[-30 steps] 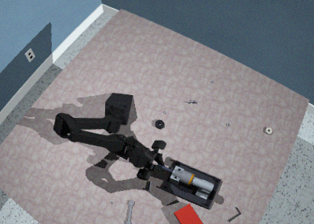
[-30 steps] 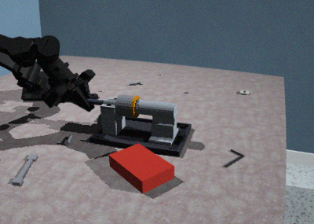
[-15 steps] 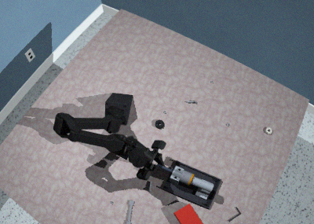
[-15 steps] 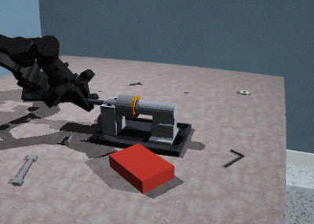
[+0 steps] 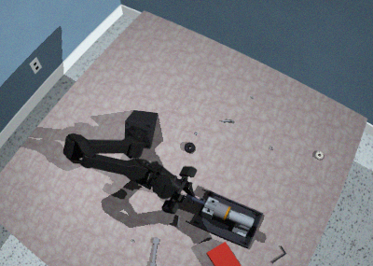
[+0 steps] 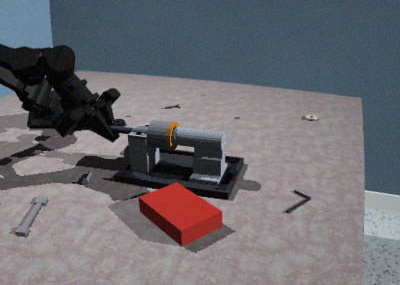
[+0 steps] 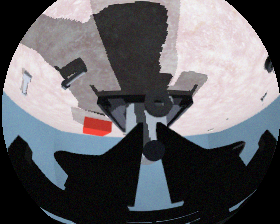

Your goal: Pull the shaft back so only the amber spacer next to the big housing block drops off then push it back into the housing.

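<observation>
The dark shaft lies 90 mm ahead of my hand and 10 mm to the right of it. The rest, counted from my hand: black disc 220 mm to the left, 80 mm below, 60 mm behind; then grey spacer 140 mm ahead, 20 mm to the right; then amber spacer 150 mm ahead, 20 mm to the right.
</observation>
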